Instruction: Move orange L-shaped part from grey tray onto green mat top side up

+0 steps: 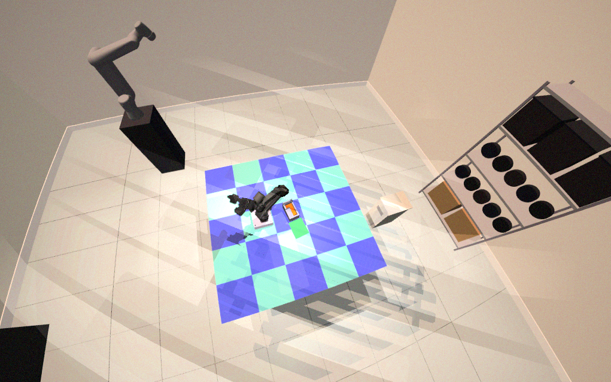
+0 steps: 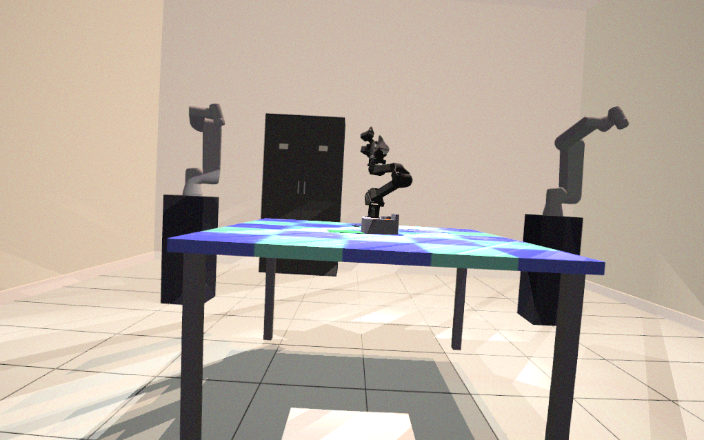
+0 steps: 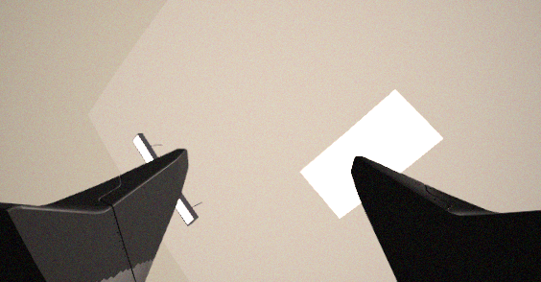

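Right now the orange L-shaped part is 470 mm below my gripper tip, 370 mm ahead of it and 50 mm to the left of it. Also, from my gripper tip: green mat (540 mm below, 410 mm ahead, 120 mm to the right).
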